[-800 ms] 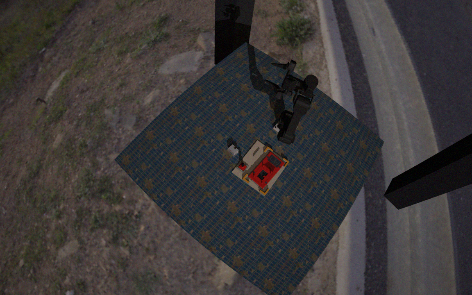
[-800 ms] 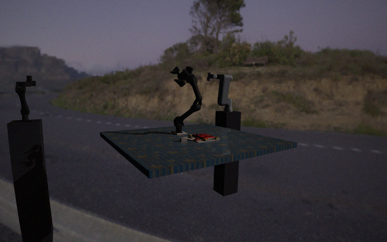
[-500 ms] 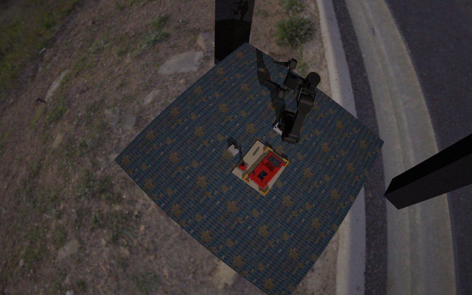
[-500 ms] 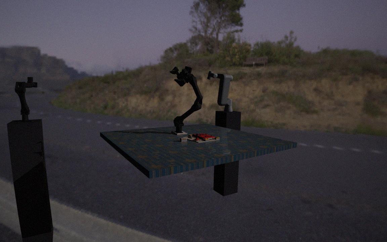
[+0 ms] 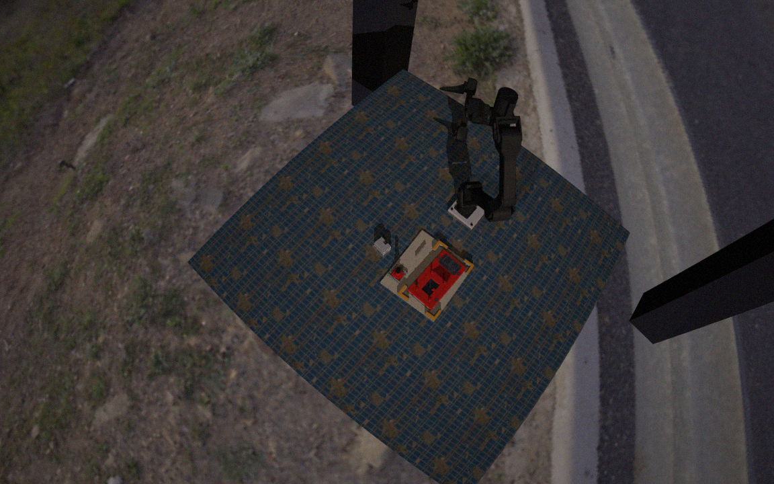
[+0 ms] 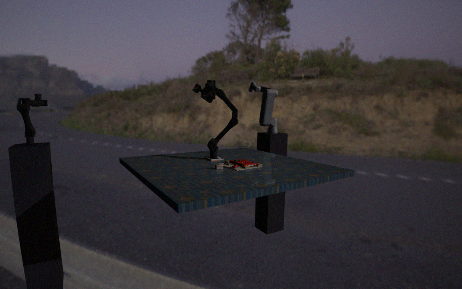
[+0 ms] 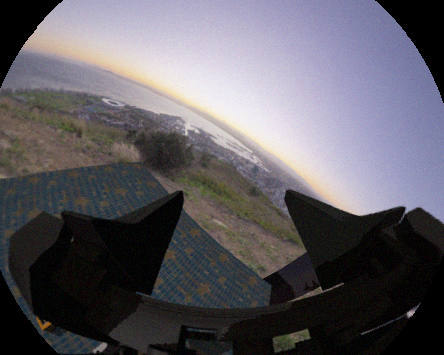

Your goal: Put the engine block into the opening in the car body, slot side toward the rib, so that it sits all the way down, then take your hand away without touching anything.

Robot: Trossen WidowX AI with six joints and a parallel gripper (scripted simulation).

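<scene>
The engine block is 500 mm below my gripper tip, 240 mm ahead of it and 60 mm to the left of it. From my gripper tip the other things lie so: beige base plate 510 mm below, 260 mm to the left, 220 mm ahead.
</scene>
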